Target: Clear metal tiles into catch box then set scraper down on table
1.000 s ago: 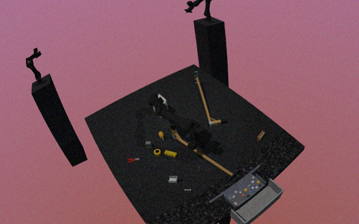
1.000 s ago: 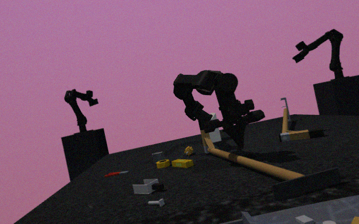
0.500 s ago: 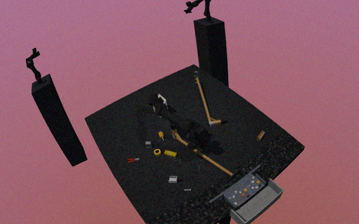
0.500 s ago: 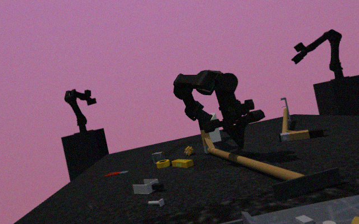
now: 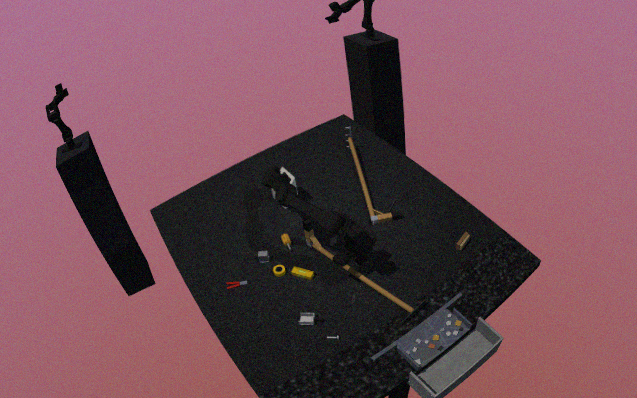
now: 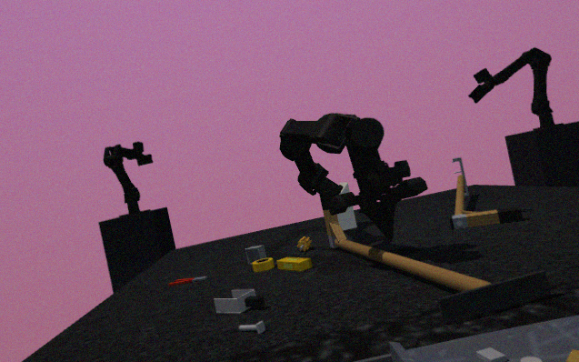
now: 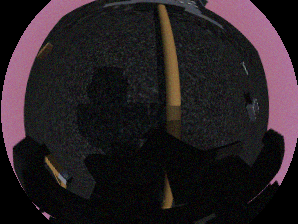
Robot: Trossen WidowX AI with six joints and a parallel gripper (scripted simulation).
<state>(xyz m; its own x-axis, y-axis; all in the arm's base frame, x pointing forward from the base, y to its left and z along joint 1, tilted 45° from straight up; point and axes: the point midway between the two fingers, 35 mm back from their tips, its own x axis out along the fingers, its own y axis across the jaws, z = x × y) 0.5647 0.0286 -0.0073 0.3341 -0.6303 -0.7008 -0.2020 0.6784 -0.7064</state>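
Right now the long scraper is 3 cm ahead of my gripper tip, 2 cm to the right of it and 2 cm above it. Round my gripper tip: yellow tape ring (19 cm behind, 27 cm to the right, 4 cm below); then yellow block (12 cm behind, 20 cm to the right, 3 cm below); then yellow-handled screwdriver (32 cm behind, 16 cm to the right, 3 cm below).
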